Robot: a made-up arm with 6 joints. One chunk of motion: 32 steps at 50 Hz.
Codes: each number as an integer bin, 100 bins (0 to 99) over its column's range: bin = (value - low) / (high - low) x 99, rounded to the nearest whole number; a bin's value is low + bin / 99 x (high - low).
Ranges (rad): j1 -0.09..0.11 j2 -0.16..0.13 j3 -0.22..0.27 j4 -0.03..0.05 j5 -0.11..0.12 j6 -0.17..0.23
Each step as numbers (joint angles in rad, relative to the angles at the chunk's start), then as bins.
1 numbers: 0.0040 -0.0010 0.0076 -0.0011 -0.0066 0.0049
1 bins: 47 54 46 36 45 43
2 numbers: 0.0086 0.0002 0.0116 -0.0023 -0.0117 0.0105
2 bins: 49 55 47 34 42 45
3 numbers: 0.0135 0.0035 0.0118 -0.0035 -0.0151 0.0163
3 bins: 51 56 47 33 41 46
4 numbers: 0.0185 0.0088 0.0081 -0.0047 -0.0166 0.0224
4 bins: 54 58 46 31 40 48
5 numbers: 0.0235 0.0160 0.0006 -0.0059 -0.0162 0.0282
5 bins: 56 60 45 30 40 49
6 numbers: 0.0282 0.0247 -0.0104 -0.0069 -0.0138 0.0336
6 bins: 59 63 42 29 41 50
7 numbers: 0.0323 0.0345 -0.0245 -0.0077 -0.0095 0.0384
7 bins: 61 66 39 28 43 52
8 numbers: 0.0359 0.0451 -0.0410 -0.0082 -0.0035 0.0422
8 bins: 62 70 36 27 46 53
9 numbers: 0.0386 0.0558 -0.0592 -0.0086 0.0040 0.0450
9 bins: 64 74 32 26 49 53
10 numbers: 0.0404 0.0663 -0.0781 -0.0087 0.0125 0.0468
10 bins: 65 77 29 26 53 54
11 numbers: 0.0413 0.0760 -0.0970 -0.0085 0.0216 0.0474
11 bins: 65 81 25 27 57 54
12 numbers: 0.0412 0.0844 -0.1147 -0.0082 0.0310 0.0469
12 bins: 65 83 21 27 61 54
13 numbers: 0.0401 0.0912 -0.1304 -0.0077 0.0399 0.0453
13 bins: 64 86 18 28 65 53
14 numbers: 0.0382 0.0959 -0.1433 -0.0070 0.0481 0.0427
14 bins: 63 87 15 28 68 53
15 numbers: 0.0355 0.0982 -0.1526 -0.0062 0.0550 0.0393
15 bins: 62 88 14 29 71 52
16 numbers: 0.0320 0.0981 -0.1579 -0.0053 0.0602 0.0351
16 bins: 60 88 13 31 73 51
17 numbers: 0.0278 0.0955 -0.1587 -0.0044 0.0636 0.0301
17 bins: 58 87 12 32 75 50
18 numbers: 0.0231 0.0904 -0.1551 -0.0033 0.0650 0.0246
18 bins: 56 85 13 33 75 48
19 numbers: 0.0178 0.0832 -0.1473 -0.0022 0.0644 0.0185
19 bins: 53 83 15 34 75 47
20 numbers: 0.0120 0.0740 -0.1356 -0.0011 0.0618 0.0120
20 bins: 50 80 17 36 74 45
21 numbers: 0.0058 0.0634 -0.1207 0.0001 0.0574 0.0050
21 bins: 47 76 20 37 72 43
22 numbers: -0.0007 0.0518 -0.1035 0.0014 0.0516 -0.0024
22 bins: 44 72 24 39 70 41
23 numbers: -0.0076 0.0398 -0.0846 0.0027 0.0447 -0.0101
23 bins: 41 68 27 40 67 40
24 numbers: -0.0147 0.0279 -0.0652 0.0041 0.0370 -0.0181
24 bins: 37 64 31 42 63 38
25 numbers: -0.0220 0.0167 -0.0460 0.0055 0.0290 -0.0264
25 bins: 34 60 35 44 60 36
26 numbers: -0.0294 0.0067 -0.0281 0.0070 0.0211 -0.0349
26 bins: 30 57 39 46 56 33
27 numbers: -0.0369 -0.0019 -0.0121 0.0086 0.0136 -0.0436
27 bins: 26 54 42 48 53 31
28 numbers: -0.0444 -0.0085 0.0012 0.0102 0.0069 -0.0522
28 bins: 23 52 45 50 50 29
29 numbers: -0.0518 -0.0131 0.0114 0.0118 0.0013 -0.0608
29 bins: 19 50 47 52 48 27
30 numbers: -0.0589 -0.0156 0.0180 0.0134 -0.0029 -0.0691
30 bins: 15 49 48 54 46 25
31 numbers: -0.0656 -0.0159 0.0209 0.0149 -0.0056 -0.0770
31 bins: 12 49 49 56 45 23
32 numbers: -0.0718 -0.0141 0.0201 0.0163 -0.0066 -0.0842
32 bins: 9 50 49 57 45 21
